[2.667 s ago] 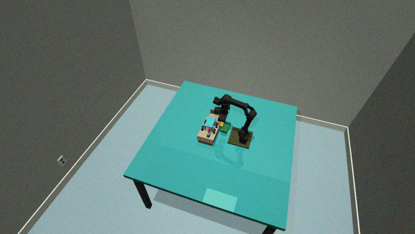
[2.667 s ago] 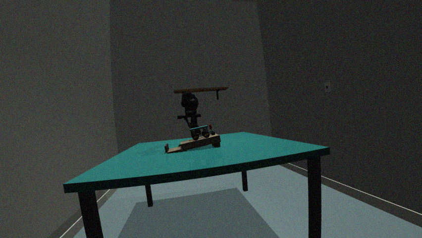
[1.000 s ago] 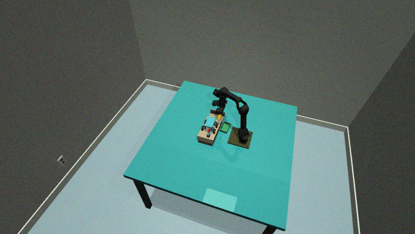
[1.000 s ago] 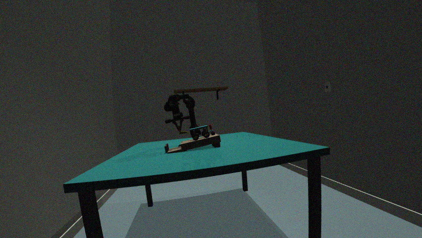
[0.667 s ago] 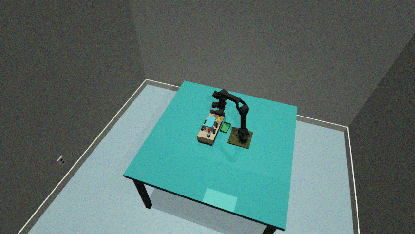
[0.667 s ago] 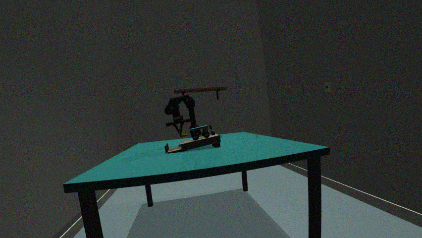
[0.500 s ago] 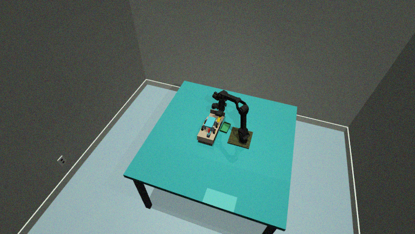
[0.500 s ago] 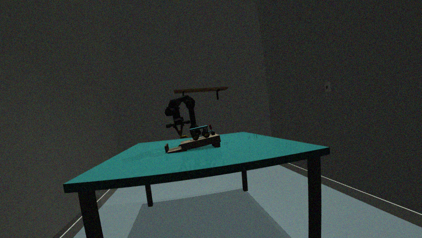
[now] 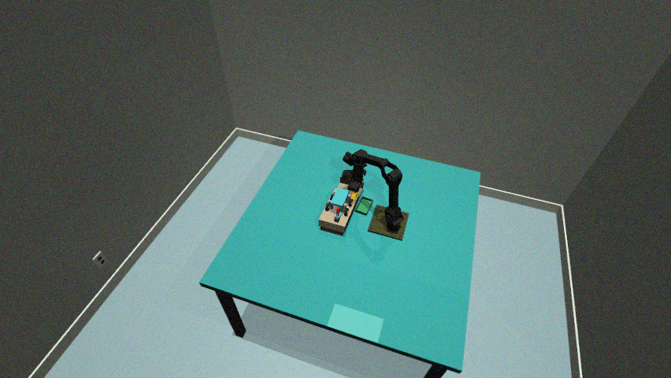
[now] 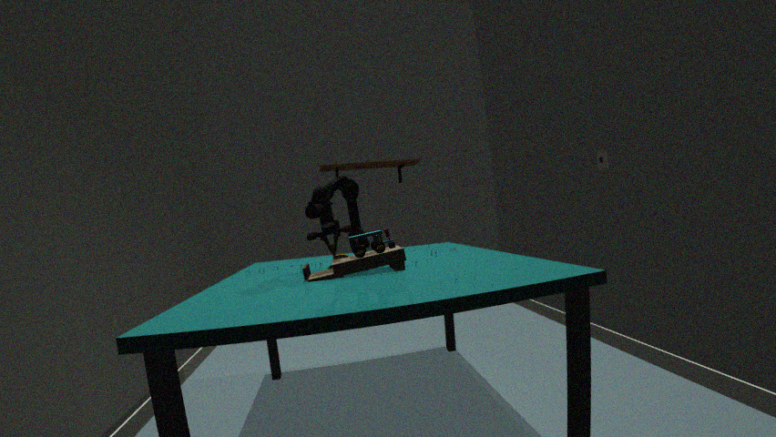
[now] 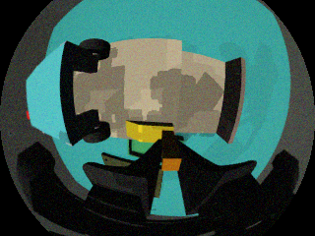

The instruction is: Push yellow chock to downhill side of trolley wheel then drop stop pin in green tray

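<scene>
Right now the red-headed stop pin is 240 mm to the left of my gripper tip, 40 mm above it and 20 mm ahead of it. From my gripper tip the other things lie so: green tray 100 mm below, 70 mm behind, 20 mm to the left; raised stop 110 mm to the right, 60 mm below, 60 mm ahead; yellow chock 20 mm to the left, 10 mm below.
</scene>
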